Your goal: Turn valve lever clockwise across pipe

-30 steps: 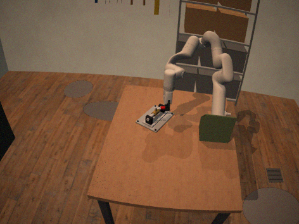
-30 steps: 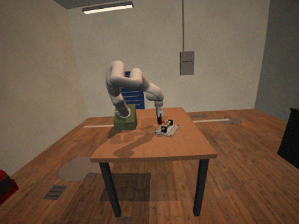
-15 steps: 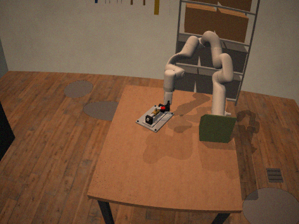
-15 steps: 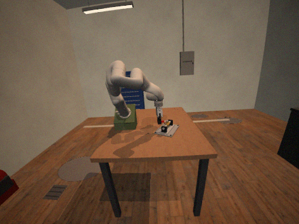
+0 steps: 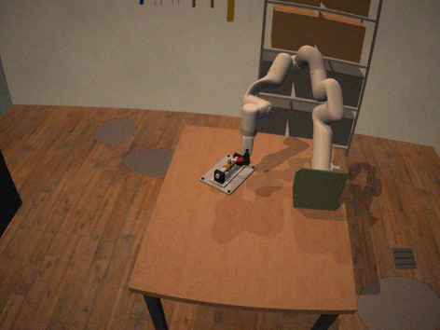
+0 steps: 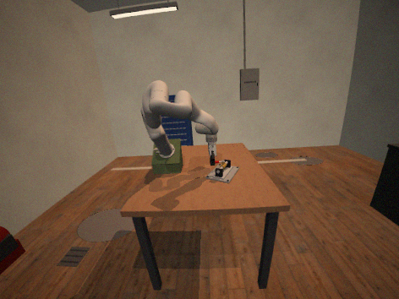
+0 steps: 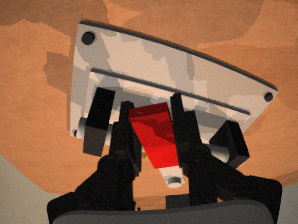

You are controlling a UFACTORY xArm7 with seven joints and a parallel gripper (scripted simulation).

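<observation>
My hand is 40 mm short of the red lever.
</observation>
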